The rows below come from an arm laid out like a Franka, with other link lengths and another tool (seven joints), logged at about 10 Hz.
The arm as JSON. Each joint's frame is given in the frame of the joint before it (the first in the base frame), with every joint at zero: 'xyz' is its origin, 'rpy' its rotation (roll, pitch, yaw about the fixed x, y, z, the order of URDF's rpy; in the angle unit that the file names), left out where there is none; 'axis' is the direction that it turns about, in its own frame. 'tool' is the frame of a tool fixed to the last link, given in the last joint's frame.
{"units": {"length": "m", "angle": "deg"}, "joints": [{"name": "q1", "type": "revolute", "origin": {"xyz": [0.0, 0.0, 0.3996]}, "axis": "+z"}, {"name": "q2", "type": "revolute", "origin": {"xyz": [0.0, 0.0, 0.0]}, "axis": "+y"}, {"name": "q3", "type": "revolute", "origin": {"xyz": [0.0, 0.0, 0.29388]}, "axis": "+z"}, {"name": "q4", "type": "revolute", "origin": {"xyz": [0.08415, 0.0, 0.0]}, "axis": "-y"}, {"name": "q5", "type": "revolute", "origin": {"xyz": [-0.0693, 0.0, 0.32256]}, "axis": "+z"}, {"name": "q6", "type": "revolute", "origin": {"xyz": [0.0, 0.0, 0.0]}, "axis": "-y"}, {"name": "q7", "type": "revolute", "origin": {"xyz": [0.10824, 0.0, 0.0]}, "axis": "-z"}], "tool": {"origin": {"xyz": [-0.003, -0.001, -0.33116], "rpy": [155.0, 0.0, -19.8]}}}
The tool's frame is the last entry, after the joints.
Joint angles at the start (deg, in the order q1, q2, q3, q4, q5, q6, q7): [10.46 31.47 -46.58 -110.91 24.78 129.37 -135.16]
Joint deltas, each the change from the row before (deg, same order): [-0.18 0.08 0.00 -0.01 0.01 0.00 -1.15]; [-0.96 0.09 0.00 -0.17 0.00 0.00 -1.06]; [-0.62 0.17 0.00 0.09 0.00 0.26 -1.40]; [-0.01 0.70 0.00 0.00 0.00 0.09 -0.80]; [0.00 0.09 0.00 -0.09 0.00 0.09 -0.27]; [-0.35 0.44 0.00 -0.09 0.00 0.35 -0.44]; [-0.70 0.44 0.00 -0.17 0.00 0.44 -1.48]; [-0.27 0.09 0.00 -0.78 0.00 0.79 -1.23]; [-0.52 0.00 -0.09 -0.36 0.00 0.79 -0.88]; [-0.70 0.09 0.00 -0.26 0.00 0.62 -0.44]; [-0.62 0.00 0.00 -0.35 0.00 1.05 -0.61]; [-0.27 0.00 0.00 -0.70 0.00 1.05 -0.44]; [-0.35 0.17 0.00 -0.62 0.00 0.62 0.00]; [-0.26 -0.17 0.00 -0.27 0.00 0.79 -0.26]
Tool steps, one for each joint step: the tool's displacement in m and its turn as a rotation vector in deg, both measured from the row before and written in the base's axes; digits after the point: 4 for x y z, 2 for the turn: [-0.0014 -0.0015 -0.0006 0.06 0.12 0.96]; [-0.0073 -0.0074 -0.0017 0.13 0.26 0.03]; [-0.0026 -0.0065 -0.0002 -0.19 -0.02 0.83]; [-0.0030 -0.0010 -0.0047 -0.12 0.67 0.79]; [-0.0009 -0.0002 -0.0010 -0.02 0.11 0.24]; [-0.0036 -0.0044 -0.0029 -0.26 0.30 0.08]; [-0.0062 -0.0072 -0.0032 -0.20 0.36 0.75]; [-0.0060 -0.0034 -0.0037 -0.13 0.26 0.72]; [-0.0039 -0.0072 -0.0002 -0.41 -0.16 0.22]; [-0.0049 -0.0073 -0.0009 -0.33 -0.06 -0.30]; [-0.0033 -0.0083 0.0000 -0.61 -0.31 -0.04]; [-0.0043 -0.0045 -0.0020 -0.44 -0.06 0.00]; [-0.0066 -0.0034 -0.0035 -0.18 0.27 -0.53]; [-0.0005 -0.0045 0.0012 -0.46 -0.39 -0.02]
